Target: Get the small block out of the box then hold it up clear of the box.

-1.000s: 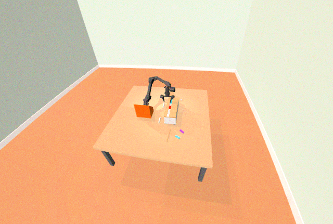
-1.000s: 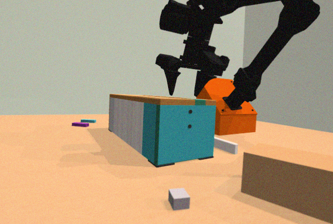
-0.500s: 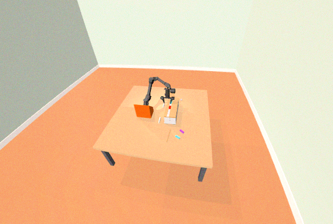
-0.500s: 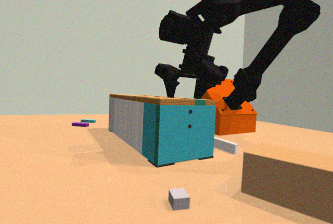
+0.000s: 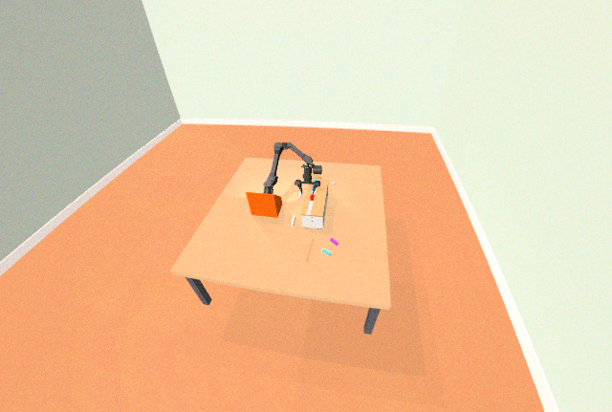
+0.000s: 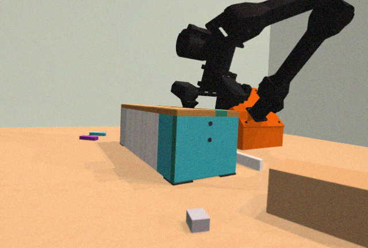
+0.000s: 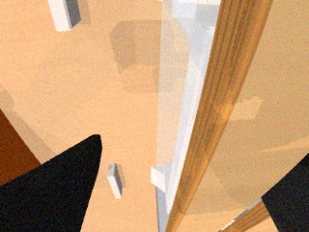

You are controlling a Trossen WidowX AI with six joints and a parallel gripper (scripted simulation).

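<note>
Right now the red block is 4 cm ahead of my gripper tip and 4 cm to the right of it. The rest, counted from my gripper tip: long box (3 cm ahead, 6 cm to the right, 2 cm below); tan block (4 cm ahead, 31 cm to the left, 6 cm below); grey cube (19 cm ahead, 24 cm to the left, 8 cm below).
</note>
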